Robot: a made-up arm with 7 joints. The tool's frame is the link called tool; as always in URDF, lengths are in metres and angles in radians.
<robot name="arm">
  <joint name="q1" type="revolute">
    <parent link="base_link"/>
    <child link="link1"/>
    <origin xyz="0 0 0.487"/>
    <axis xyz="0 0 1"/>
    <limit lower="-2.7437" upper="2.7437" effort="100" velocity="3"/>
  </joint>
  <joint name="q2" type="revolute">
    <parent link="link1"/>
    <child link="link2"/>
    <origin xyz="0 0 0" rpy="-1.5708 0 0"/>
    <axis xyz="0 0 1"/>
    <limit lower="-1.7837" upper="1.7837" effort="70" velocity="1.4"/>
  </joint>
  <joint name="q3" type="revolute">
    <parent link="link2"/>
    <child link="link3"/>
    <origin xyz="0 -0.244 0" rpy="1.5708 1.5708 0"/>
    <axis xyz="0 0 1"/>
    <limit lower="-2.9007" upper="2.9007" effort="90" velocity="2.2"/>
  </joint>
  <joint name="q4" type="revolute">
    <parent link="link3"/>
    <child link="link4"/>
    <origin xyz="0 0.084 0" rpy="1.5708 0 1.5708"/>
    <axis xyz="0 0 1"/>
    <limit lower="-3.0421" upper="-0.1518" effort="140" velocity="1.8"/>
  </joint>
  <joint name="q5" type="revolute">
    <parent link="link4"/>
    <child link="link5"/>
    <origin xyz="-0.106 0.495 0" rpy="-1.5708 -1.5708 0"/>
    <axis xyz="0 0 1"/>
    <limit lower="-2.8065" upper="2.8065" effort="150" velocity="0.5"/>
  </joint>
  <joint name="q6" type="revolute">
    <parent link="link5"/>
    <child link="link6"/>
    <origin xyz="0 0 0" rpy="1.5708 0 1.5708"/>
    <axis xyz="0 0 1"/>
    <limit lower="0.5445" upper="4.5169" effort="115" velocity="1.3"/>
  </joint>
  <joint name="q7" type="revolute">
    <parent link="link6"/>
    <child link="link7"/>
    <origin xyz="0.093 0 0" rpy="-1.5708 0 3.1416"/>
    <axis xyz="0 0 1"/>
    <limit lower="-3.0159" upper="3.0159" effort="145" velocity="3"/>
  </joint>
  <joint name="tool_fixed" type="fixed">
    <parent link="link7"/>
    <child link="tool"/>
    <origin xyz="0 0 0" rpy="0 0 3.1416"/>
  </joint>
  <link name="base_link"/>
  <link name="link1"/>
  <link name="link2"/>
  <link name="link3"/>
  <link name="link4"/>
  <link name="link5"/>
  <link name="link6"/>
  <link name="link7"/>
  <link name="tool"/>
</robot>
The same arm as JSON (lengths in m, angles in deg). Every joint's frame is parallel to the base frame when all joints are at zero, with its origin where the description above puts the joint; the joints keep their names.
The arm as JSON. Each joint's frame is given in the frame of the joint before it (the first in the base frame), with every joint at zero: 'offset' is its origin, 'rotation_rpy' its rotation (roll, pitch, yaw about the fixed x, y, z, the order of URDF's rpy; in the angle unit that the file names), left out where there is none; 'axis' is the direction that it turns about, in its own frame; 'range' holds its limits. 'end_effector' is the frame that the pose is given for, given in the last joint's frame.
{"length_unit": "m", "angle_unit": "deg", "chain": [{"id": "q1", "offset": [0.0, 0.0, 0.487], "axis": [0.0, 0.0, 1.0], "range": [-157.2, 157.2]}, {"id": "q2", "offset": [0.0, 0.0, 0.0], "axis": [0.0, 1.0, 0.0], "range": [-102.2, 102.2]}, {"id": "q3", "offset": [0.0, 0.0, 0.244], "axis": [0.0, 0.0, 1.0], "range": [-166.2, 166.2]}, {"id": "q4", "offset": [0.084, 0.0, 0.0], "axis": [0.0, -1.0, 0.0], "range": [-174.3, -8.7]}, {"id": "q5", "offset": [-0.106, 0.0, 0.495], "axis": [0.0, 0.0, 1.0], "range": [-160.8, 160.8]}, {"id": "q6", "offset": [0.0, 0.0, 0.0], "axis": [0.0, -1.0, 0.0], "range": [31.2, 258.8]}, {"id": "q7", "offset": [0.093, 0.0, 0.0], "axis": [0.0, 0.0, -1.0], "range": [-172.8, 172.8]}], "end_effector": {"offset": [0.0, 0.0, 0.0], "rotation_rpy": [-180.0, 0.0, 0.0]}}
